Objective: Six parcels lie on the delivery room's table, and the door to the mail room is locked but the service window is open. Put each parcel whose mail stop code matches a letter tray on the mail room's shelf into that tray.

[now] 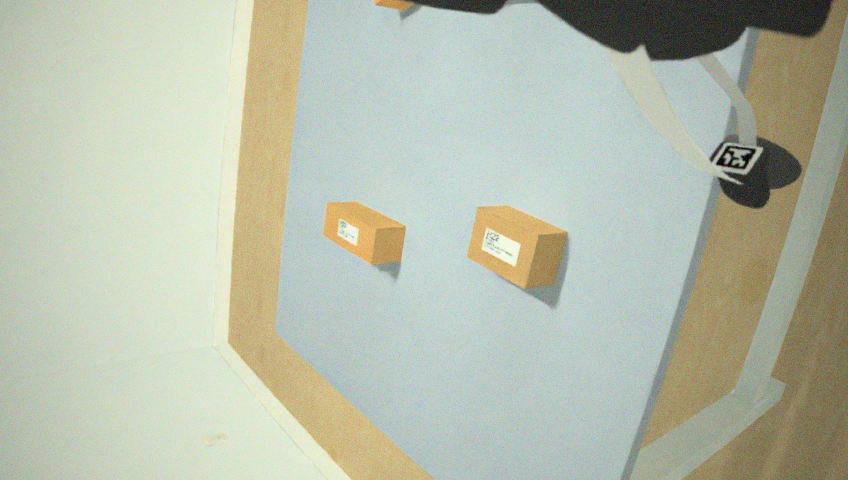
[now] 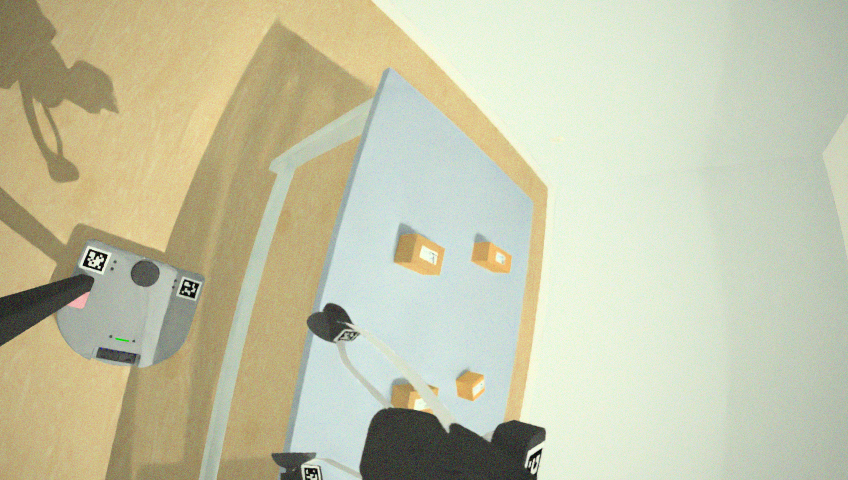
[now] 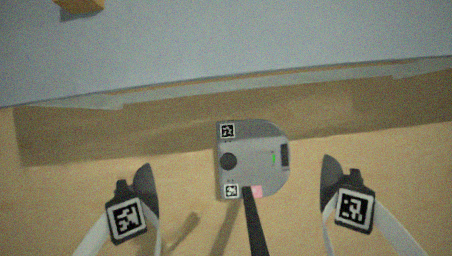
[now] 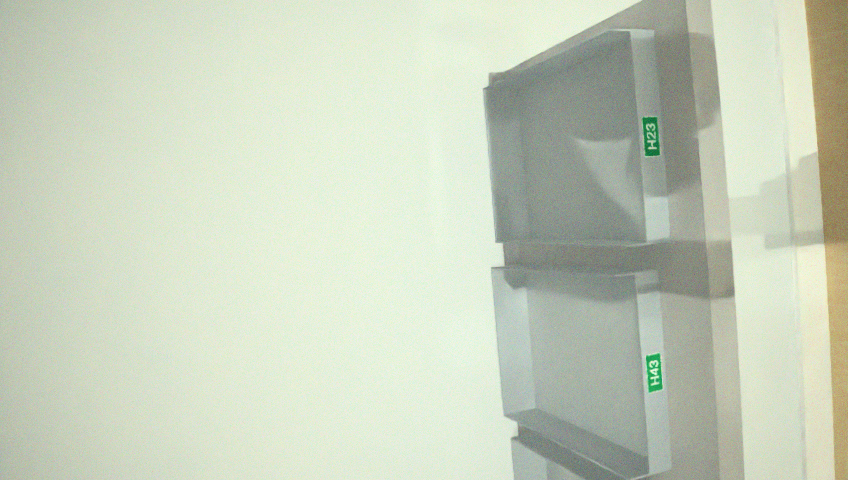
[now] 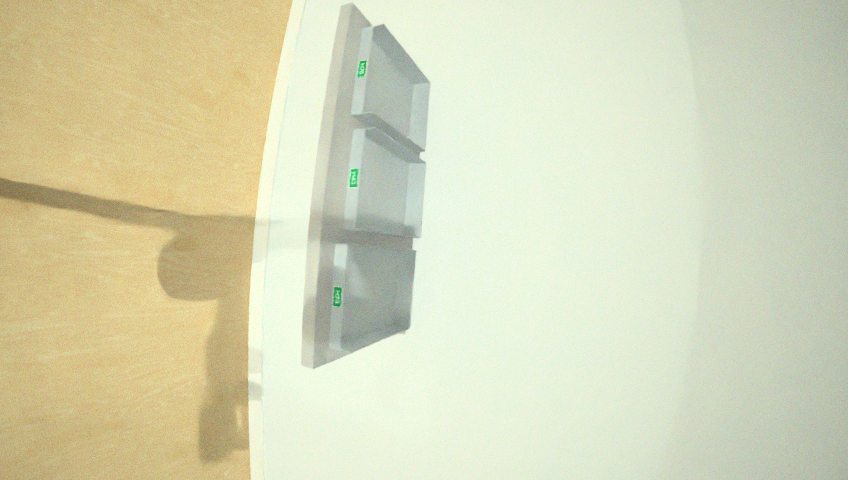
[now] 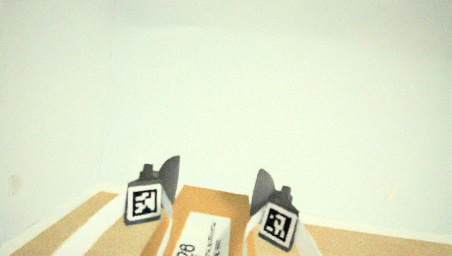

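On the blue delivery table (image 1: 535,386) (image 2: 380,178) (image 3: 250,40), a larger parcel (image 1: 505,220) (image 2: 407,252) has a code resembling H22 or H23. A smaller parcel (image 1: 386,245) (image 2: 480,252) has a blurred label. Two more parcels, one partly hidden (image 2: 403,393) and one small (image 2: 467,380), lie nearer r1's wrist. My r1 gripper (image 2: 311,392) (image 3: 239,184) is open and empty, above the table's edge region. My r2 gripper (image 6: 216,187) is shut on a parcel (image 6: 210,197); its partial code resembles 26 or 28. Tray H23 (image 4: 571,107) (image 5: 374,291), tray H43 (image 4: 589,356) (image 5: 383,190) and a third tray (image 5: 386,83) show no parcels.
The trays stand on a grey wall shelf (image 4: 690,356) (image 5: 315,321). Shadows cross tray H23 and the shelf. The r1 base (image 2: 133,309) (image 3: 255,160) is on the floor beside the table. A pale wall (image 1: 119,178) (image 2: 654,267) stands behind the table.
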